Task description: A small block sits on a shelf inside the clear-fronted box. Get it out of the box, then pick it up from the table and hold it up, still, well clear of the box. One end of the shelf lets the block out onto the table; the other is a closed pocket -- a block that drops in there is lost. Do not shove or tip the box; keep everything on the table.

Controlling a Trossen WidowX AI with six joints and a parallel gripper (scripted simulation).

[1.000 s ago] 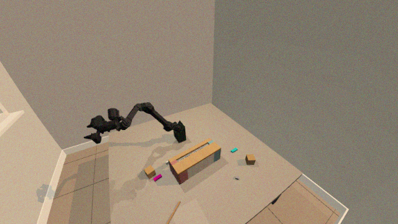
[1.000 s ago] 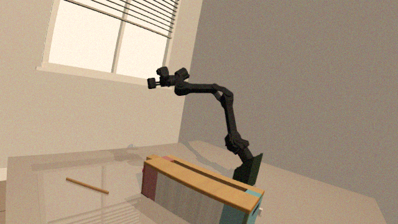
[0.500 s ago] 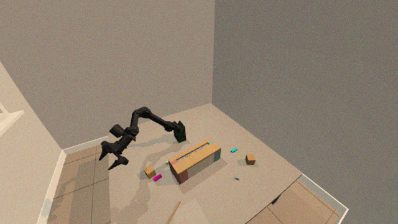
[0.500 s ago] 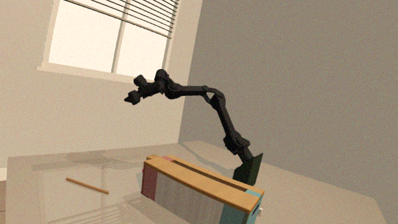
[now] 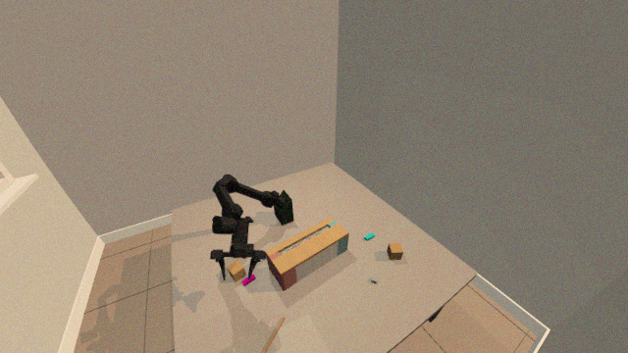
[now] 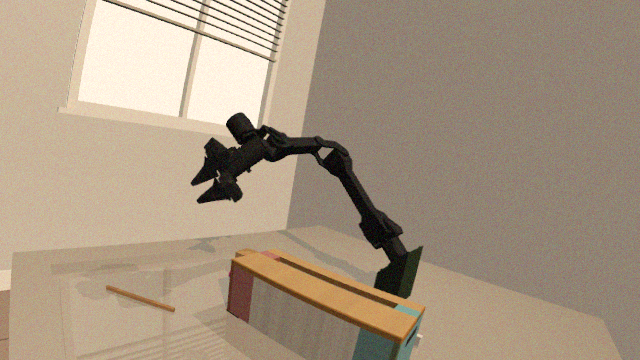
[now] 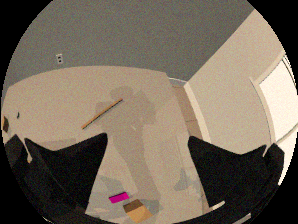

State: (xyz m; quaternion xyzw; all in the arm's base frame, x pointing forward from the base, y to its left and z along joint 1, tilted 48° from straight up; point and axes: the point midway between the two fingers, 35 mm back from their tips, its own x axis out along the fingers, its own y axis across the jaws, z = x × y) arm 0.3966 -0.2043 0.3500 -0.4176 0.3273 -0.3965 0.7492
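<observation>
Right now the long box is 100 mm behind my gripper tip, 360 mm to the left of it and 170 mm below it. Round my gripper tip: magenta piece (140 mm behind, 60 mm to the left, 230 mm below); grey piece (220 mm ahead, 510 mm to the left, 230 mm below); wooden stick (150 mm ahead, 20 mm to the left, 230 mm below).
</observation>
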